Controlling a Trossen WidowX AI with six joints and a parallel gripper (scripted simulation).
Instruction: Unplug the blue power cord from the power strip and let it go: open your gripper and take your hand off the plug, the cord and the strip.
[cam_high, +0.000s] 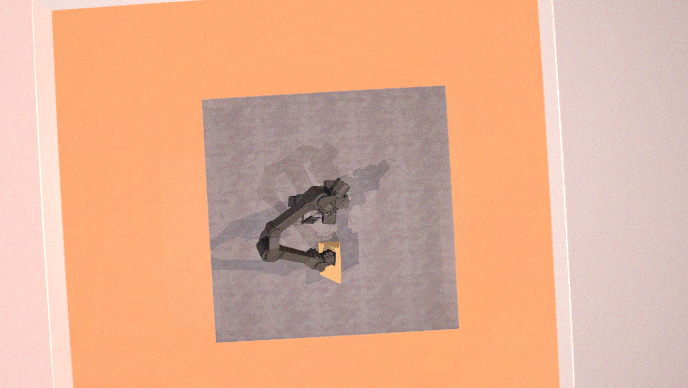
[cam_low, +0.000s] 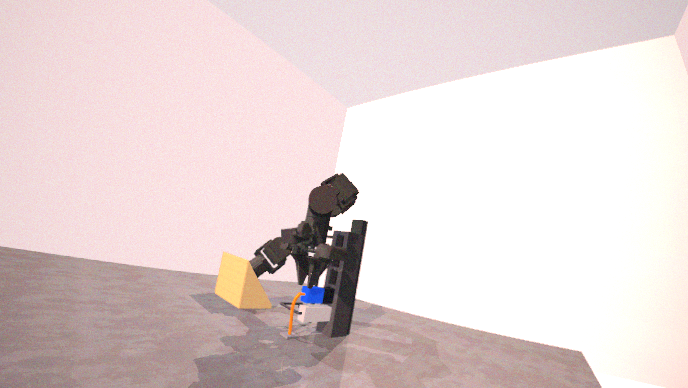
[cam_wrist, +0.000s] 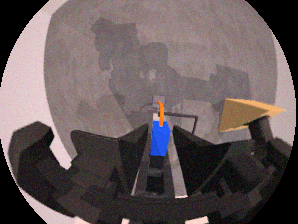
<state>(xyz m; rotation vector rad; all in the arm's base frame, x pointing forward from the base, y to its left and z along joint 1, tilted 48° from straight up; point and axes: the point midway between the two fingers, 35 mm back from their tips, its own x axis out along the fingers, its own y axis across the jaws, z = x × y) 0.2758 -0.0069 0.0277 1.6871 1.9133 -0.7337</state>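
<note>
The blue plug is 10 mm behind my gripper tip, 50 mm to the left of it and 10 mm below it.
</note>
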